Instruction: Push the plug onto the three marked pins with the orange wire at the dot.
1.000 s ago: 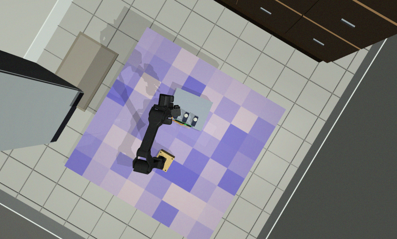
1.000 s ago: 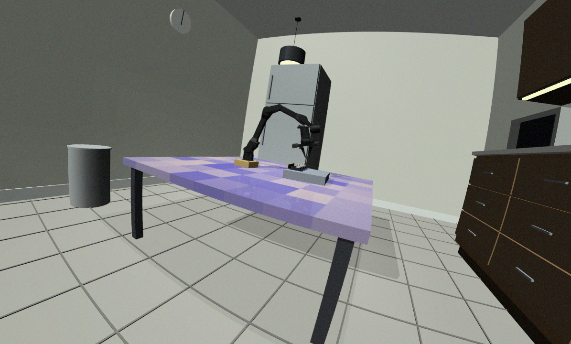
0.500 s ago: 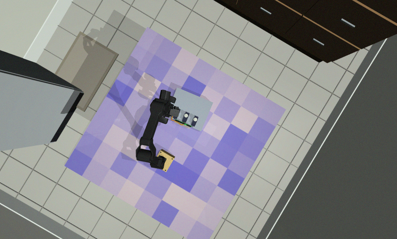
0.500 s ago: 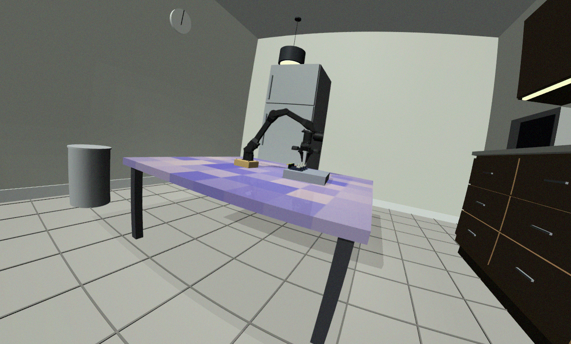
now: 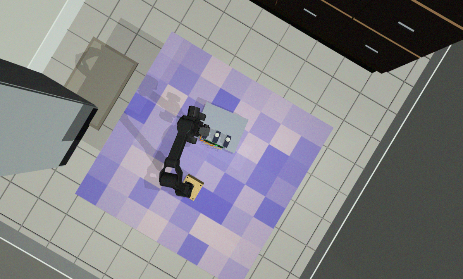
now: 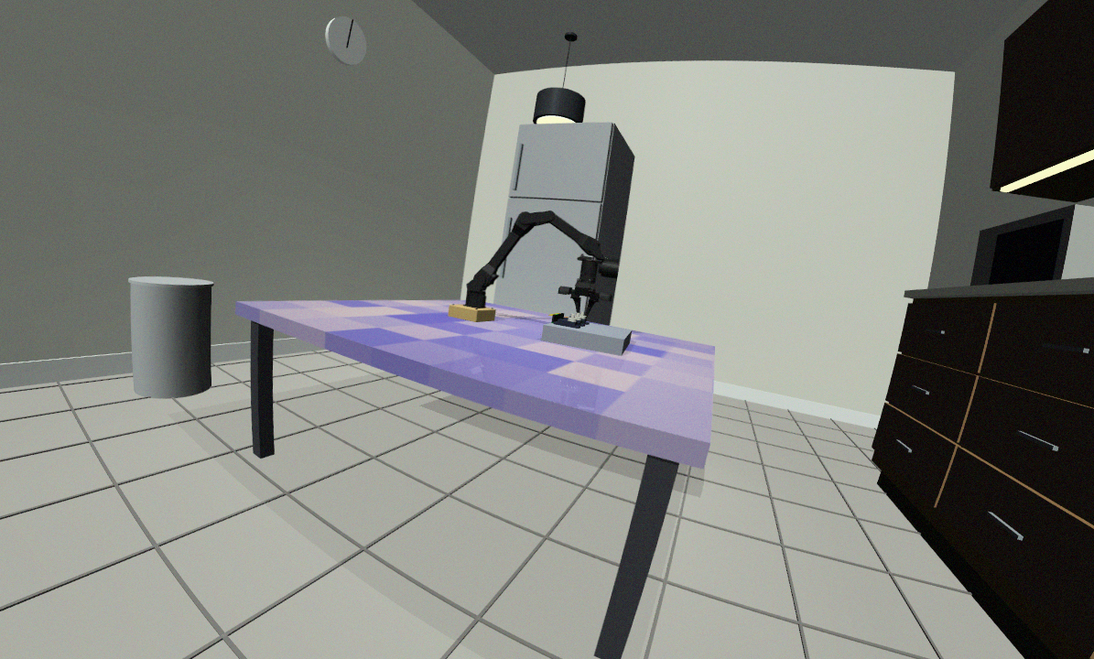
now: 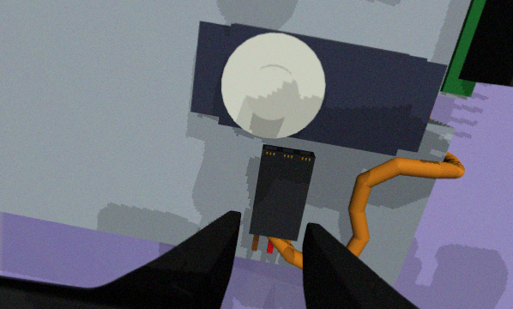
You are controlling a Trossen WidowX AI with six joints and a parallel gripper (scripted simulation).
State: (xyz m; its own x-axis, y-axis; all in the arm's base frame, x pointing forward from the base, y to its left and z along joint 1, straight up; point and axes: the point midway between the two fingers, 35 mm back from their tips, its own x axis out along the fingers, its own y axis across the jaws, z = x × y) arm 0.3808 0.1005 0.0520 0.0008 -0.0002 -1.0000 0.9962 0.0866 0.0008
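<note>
Right now the green band is 50 mm behind my gripper tip, 150 mm to the right of it and 10 mm above it. The rest, counted from my gripper tip: dark dot 50 mm behind, 160 mm to the right, 10 mm above; then pin header 50 mm behind, 130 mm to the right; then grey printed holder 110 mm ahead, 120 mm to the right, 40 mm below.
</note>
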